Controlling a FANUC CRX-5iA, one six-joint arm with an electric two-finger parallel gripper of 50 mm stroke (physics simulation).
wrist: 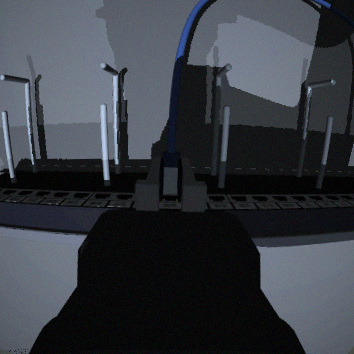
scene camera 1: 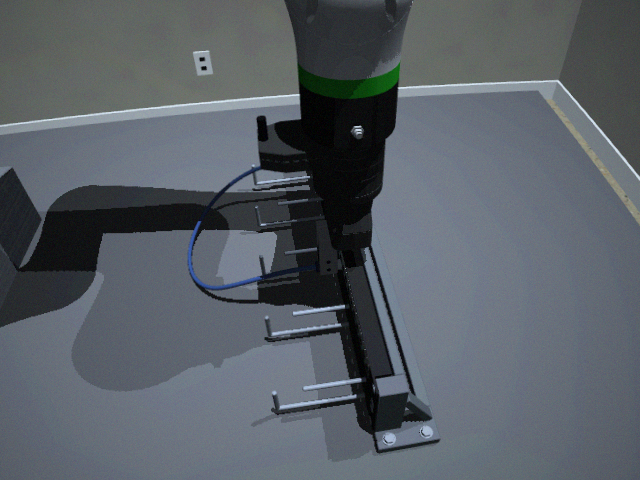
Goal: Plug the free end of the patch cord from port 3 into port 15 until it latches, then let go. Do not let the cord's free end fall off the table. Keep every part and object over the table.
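Frame: origin at the arm's base, x left, y back, z up, level; metres.
Where they show: gripper, fingertip midpoint: [wrist: 170,170] [scene camera 1: 327,266].
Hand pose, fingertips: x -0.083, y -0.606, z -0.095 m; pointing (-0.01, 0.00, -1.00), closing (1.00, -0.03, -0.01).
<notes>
Each offset is from my fingertips to the top centre of the thing. "spot": to the spot under its first point.
My gripper [scene camera 1: 327,264] [wrist: 170,170] is shut on the clear plug {dz +0.010, dx +0.000, dy -0.007 m} [wrist: 170,180] at the cord's free end, held at the patch panel's port side. The plug's front end reaches the row of ports {spot: dz +0.020, dx +0.056, dy -0.018 m} [wrist: 245,201] in the wrist view and covers the opening in front of it; how deep it sits and its latch cannot be seen. Port numbers are not readable. The blue patch cord [scene camera 1: 190,253] [wrist: 184,37] loops out from the plug and back toward the far part of the black patch panel {dz +0.032, dx +0.044, dy -0.029 m} [scene camera 1: 373,335] [wrist: 45,215]. Its other end is hidden behind the arm in scene camera 1.
Pale metal rods, several with upturned ends, stick out from the panel's port side, such as one near rod {spot: dz -0.050, dx -0.157, dy +0.041 m} [scene camera 1: 315,403] and one left of the fingers [wrist: 104,145]. A bolted bracket {spot: dz -0.055, dx -0.214, dy -0.051 m} [scene camera 1: 407,438] holds the near end. A dark block [scene camera 1: 18,222] stands at the left edge.
</notes>
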